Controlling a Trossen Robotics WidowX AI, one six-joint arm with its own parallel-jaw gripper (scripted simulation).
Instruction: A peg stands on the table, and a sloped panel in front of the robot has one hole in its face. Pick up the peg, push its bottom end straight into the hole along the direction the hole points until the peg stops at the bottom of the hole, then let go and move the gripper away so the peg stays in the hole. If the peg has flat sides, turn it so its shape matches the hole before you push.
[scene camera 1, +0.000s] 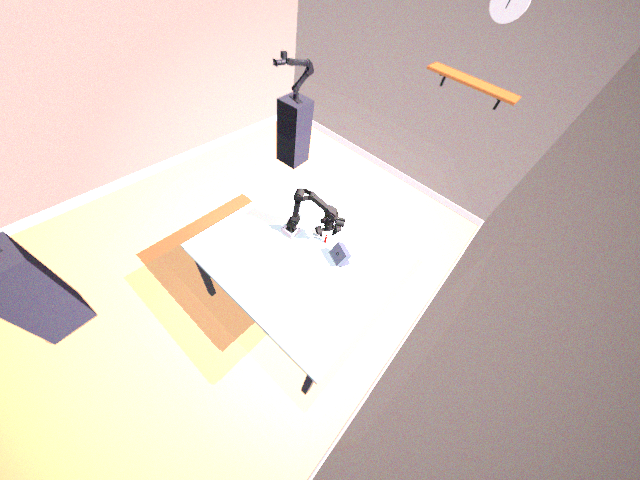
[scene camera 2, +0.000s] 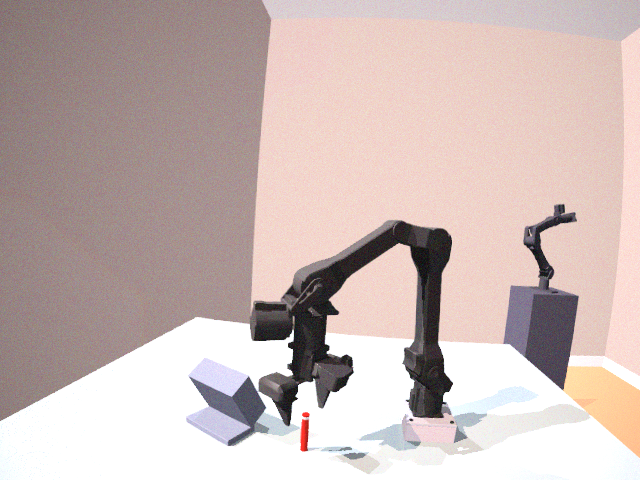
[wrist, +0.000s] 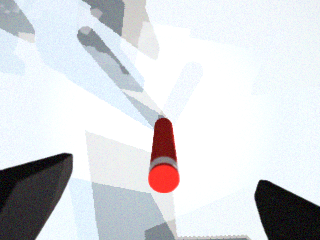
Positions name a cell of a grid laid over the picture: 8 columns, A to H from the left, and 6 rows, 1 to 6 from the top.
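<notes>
Through scene camera 2 I can see my gripper (scene camera 2: D6), open and holding nothing, and with it a sloped grey panel (scene camera 2: C5). The wrist view shows me my gripper (wrist: E5) too, and here there is also a round red peg (wrist: E5).
</notes>
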